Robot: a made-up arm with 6 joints. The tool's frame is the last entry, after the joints. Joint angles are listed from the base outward. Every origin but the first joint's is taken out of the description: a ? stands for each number. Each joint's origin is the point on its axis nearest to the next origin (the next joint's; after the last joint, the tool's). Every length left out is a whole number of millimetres.
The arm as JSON. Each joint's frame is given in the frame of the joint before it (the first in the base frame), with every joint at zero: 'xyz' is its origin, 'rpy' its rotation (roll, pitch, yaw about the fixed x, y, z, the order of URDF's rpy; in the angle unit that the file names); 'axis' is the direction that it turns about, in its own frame. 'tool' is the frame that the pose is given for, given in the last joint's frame.
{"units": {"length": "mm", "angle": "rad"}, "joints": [
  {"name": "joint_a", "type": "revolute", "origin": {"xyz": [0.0, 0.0, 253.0], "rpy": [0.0, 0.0, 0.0]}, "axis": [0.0, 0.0, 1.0]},
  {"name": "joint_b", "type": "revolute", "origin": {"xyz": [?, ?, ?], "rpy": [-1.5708, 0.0, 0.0]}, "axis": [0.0, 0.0, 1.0]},
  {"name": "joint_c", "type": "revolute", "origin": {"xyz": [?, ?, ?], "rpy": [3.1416, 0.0, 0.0]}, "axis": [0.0, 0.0, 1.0]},
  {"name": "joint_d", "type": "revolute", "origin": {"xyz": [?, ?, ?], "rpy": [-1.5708, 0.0, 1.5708]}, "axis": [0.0, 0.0, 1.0]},
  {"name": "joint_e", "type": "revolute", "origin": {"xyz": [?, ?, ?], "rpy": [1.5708, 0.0, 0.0]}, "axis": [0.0, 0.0, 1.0]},
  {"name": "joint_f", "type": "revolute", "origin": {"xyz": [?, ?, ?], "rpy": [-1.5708, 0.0, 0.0]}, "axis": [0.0, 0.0, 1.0]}
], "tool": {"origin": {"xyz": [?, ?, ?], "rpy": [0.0, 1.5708, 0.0]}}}
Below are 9 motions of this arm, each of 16 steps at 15 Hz.
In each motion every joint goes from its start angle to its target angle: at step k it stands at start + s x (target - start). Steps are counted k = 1, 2, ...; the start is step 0. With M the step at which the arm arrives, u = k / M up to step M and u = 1 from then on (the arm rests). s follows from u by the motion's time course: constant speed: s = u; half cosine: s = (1 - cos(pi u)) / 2; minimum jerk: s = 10 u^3 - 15 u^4 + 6 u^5.
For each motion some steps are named. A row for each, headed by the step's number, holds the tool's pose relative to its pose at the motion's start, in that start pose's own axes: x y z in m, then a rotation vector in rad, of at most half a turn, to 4 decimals.
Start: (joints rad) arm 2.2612 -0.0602 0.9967 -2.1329 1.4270 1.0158
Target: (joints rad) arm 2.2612 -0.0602 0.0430 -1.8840 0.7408 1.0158
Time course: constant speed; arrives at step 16
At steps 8, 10, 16:
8: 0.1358 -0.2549 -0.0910 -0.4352 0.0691 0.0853
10: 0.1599 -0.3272 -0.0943 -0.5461 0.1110 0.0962
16: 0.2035 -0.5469 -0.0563 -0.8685 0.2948 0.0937

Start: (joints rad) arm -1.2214 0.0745 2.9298 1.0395 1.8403 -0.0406
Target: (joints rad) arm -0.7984 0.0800 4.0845 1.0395 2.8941 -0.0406
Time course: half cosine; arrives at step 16
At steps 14, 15, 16:
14: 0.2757 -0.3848 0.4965 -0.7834 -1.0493 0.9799
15: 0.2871 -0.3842 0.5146 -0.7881 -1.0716 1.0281
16: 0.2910 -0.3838 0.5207 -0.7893 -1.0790 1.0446

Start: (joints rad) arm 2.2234 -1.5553 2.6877 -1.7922 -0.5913 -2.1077
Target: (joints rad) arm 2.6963 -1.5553 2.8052 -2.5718 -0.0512 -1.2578
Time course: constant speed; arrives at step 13
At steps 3, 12, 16:
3: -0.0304 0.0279 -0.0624 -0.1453 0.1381 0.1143
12: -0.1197 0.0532 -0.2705 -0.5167 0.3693 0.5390
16: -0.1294 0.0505 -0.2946 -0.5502 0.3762 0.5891

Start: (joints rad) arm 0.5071 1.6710 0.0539 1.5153 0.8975 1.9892
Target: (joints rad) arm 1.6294 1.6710 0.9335 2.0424 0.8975 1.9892
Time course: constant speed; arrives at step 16
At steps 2, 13, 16:
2: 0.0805 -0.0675 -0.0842 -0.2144 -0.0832 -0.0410
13: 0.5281 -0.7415 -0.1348 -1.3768 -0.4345 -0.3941
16: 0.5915 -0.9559 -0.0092 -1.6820 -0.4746 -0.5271

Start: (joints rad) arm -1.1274 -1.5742 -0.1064 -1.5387 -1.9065 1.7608
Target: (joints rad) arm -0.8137 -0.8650 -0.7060 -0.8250 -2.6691 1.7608
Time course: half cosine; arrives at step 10
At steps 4, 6, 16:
4: -0.0386 0.0701 -0.2330 0.4586 -0.1424 0.3429
6: -0.0188 0.1769 -0.3872 0.8245 -0.3789 0.7387
16: 0.0321 0.3141 -0.4864 1.1576 -0.7442 1.2559

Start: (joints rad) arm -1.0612 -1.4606 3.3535 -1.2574 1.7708 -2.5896
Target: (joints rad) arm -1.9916 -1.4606 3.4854 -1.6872 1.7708 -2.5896
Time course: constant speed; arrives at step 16
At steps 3, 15, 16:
3: -0.1164 -0.0338 -0.0428 -0.0324 -0.1104 0.2285
15: -0.4085 -0.3497 -0.2620 -0.1502 -0.5236 1.1551
16: -0.4165 -0.3842 -0.2805 -0.1588 -0.5555 1.2333

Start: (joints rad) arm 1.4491 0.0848 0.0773 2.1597 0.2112 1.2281
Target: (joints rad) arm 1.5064 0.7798 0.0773 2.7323 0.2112 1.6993
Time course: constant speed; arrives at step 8
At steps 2, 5, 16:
2: 0.1251 -0.0421 0.1166 -0.2314 -0.1830 -0.0697
5: 0.2603 -0.1228 0.3275 -0.5801 -0.4202 -0.2556
16: 0.3218 -0.2160 0.5639 -0.9174 -0.5942 -0.5325

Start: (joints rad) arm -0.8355 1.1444 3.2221 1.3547 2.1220 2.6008
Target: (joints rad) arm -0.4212 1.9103 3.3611 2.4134 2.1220 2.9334
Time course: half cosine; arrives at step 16
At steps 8, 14, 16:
8: 0.1846 -0.1711 0.0179 0.2760 -0.1008 -0.0779
14: 0.4238 -0.2711 0.0138 0.5009 0.0158 -0.2081
16: 0.4456 -0.2760 0.0113 0.5155 0.0338 -0.2209

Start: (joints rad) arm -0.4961 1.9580 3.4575 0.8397 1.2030 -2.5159
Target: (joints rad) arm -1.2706 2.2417 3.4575 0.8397 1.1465 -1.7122
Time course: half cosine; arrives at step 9
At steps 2, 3, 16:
2: -0.0301 0.0207 0.0118 -0.1086 0.0297 -0.0929
3: -0.0624 0.0486 0.0264 -0.2345 0.0713 -0.1960
16: -0.1813 0.2833 0.1128 -0.9661 0.4651 -0.7137

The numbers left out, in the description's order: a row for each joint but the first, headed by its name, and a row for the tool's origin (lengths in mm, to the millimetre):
joint_b: 0.0 0.0 0.0
joint_c: 0.0 -534.0 0.0
joint_d: 592.0 0.0 0.0
joint_e: 0.0 -196.0 0.0
joint_f: 0.0 0.0 0.0
tool: 0.0 0.0 0.0

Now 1 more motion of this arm.
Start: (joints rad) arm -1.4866 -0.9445 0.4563 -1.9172 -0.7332 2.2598
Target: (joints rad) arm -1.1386 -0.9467 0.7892 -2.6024 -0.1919 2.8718
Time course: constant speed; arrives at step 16
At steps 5, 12, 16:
5: 0.0374 -0.0338 0.0779 0.0131 -0.1098 -0.2649
12: 0.0501 -0.1093 0.2015 0.1194 -0.1598 -0.5822
16: 0.0321 -0.1660 0.2722 0.2185 -0.1498 -0.7127

